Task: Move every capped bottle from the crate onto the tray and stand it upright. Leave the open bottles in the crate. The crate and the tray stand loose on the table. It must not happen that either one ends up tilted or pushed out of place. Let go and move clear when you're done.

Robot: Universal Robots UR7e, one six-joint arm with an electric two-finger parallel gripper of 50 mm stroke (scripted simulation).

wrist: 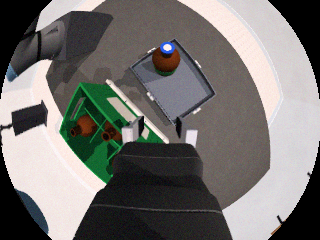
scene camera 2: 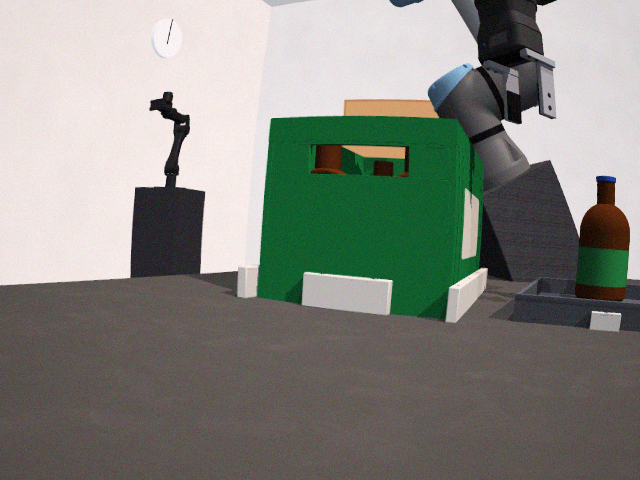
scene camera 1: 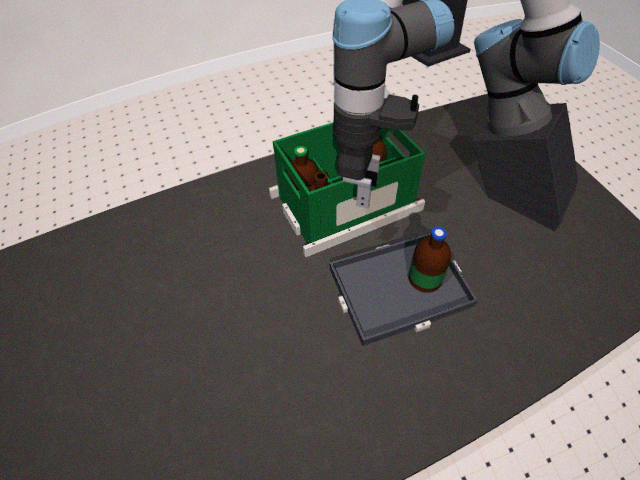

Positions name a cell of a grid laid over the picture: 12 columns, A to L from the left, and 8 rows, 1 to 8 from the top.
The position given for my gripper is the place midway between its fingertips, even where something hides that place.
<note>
I see my gripper (scene camera 2: J2) and a grey tray (scene camera 1: H5).
The grey tray shows as well in the wrist view (wrist: G4). My gripper is seen too in the wrist view (wrist: G5) and in scene camera 1 (scene camera 1: G4).
</note>
